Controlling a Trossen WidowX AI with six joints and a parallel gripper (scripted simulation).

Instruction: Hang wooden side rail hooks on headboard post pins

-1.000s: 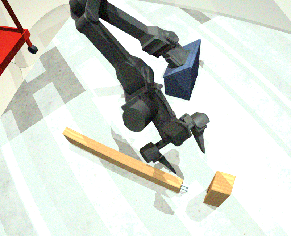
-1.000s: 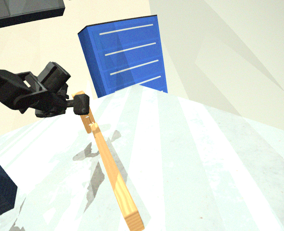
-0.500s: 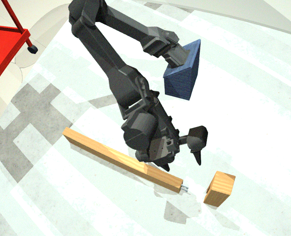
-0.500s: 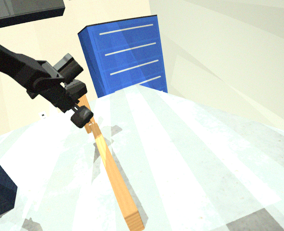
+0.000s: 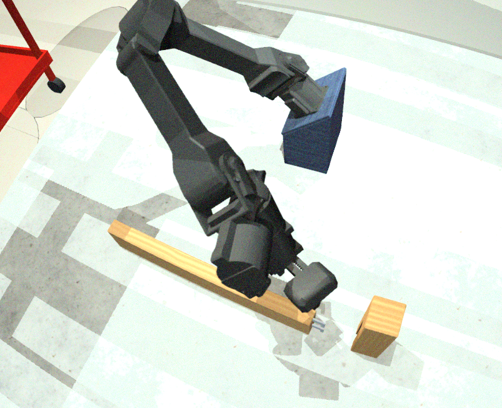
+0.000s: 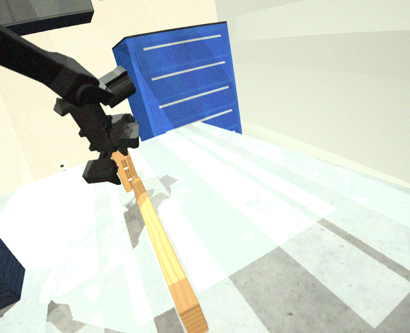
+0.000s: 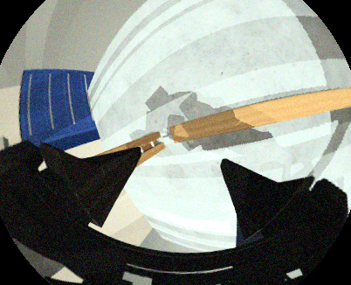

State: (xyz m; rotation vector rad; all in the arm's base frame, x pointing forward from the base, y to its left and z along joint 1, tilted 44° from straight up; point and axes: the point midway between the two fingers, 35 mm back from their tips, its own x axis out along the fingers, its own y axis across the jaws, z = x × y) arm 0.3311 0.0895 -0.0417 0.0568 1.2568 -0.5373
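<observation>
Now: gripper tip 10 mm short of the wooden headboard post, 130 mm to the right of it and 30 mm above it.
</observation>
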